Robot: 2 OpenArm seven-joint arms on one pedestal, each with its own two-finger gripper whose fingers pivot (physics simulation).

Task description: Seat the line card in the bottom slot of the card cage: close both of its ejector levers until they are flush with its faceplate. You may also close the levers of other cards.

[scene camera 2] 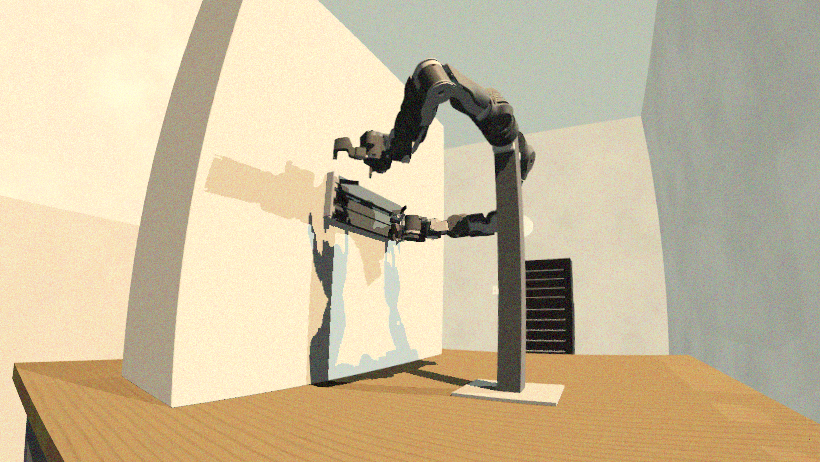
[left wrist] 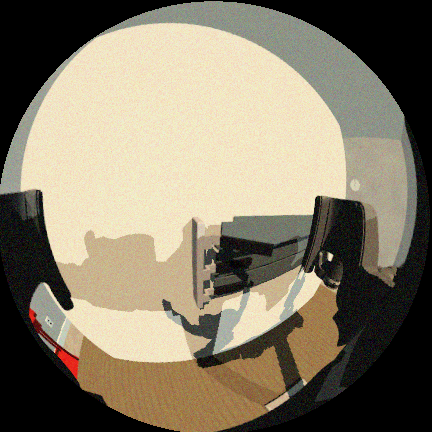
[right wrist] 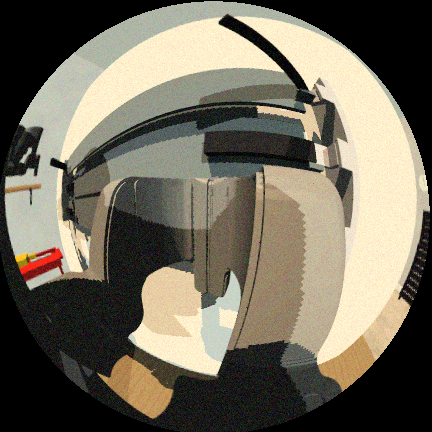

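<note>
The card cage (scene camera 2: 367,209) (left wrist: 270,227) (right wrist: 145,102) is mounted on the pale wall, with stacked cards inside. In the right wrist view a long black upper lever (right wrist: 267,49) sticks out at the right end, and a second black lever (right wrist: 257,144) stands out below it. A small black lever (right wrist: 58,163) sticks out at the far left end. The bottom card's levers are not clearly visible; my fingers cover part of the front. My left gripper (scene camera 2: 352,162) (left wrist: 178,196) is open and empty above the cage. My right gripper (scene camera 2: 397,226) (right wrist: 200,181) is shut and empty, close in front of the faceplates; contact is unclear.
The pale wall (scene camera 2: 258,258) (left wrist: 175,125) (right wrist: 385,200) stands behind the cage. The pedestal (scene camera 2: 509,275) stands on the wooden surface (scene camera 2: 401,430) (left wrist: 150,390). A dark slatted rack (scene camera 2: 549,307) is at the back. A red bench (right wrist: 42,265) shows at the right wrist view's left edge.
</note>
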